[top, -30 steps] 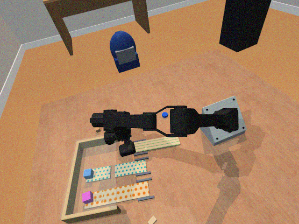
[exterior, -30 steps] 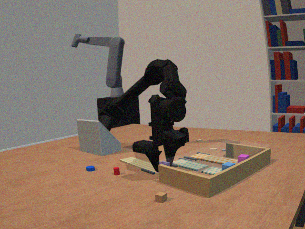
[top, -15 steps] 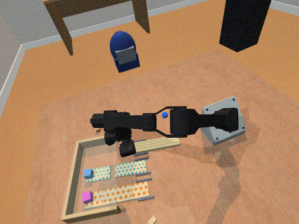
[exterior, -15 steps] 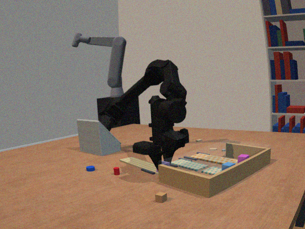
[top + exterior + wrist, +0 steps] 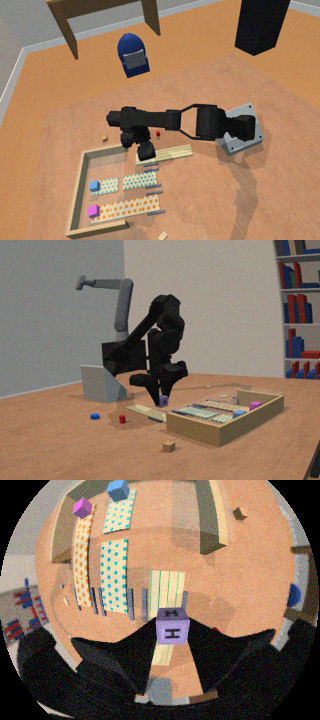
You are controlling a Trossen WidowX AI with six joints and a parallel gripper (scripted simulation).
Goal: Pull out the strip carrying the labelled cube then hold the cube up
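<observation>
My gripper tip is now 90 mm past the red cylinder, 90 mm to the left of it and 40 mm above it. Also, from my gripper tip: small tan cube: 150 mm ahead, 200 mm to the right, 40 mm below; blue disc: 200 mm behind, 100 mm to the right, 40 mm below.
</observation>
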